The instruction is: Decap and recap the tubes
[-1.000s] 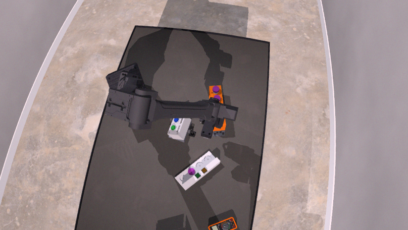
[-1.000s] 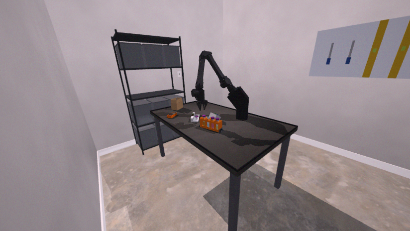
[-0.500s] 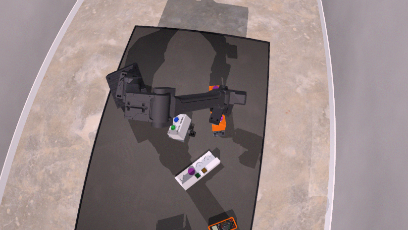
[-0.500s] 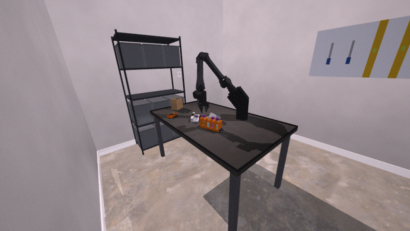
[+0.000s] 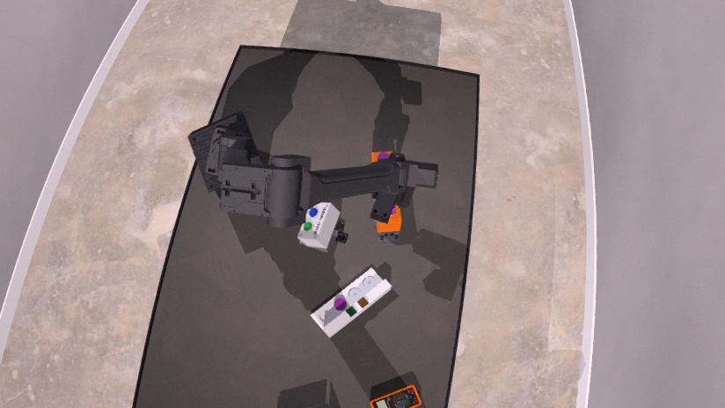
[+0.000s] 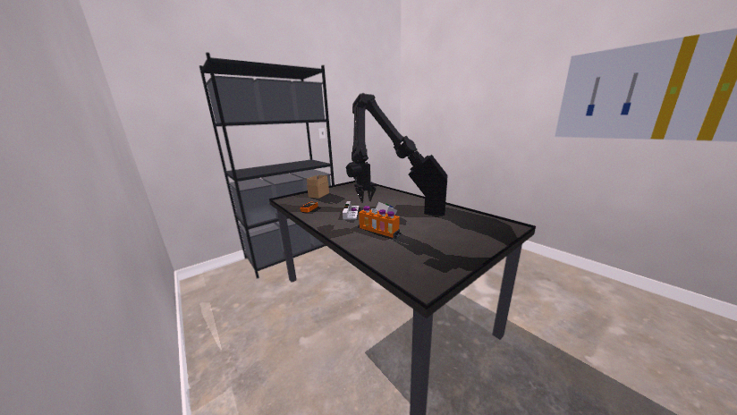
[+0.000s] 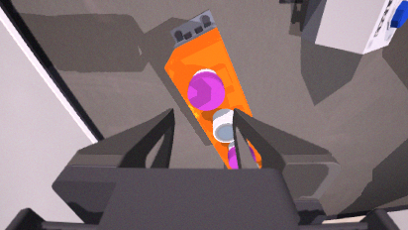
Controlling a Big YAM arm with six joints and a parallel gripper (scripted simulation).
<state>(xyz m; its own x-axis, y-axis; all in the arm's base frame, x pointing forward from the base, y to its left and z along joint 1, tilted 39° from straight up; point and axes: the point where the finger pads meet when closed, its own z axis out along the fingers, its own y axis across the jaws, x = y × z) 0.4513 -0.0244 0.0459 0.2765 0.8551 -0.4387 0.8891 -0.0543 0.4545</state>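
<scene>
My hand is 50 mm above the cap. The rest, counted from my hand: green key: 220 mm behind, 90 mm below, 50 mm to the right; blue key: 210 mm behind, 90 mm below; key housing: 200 mm behind, 110 mm below, 30 mm to the right.
</scene>
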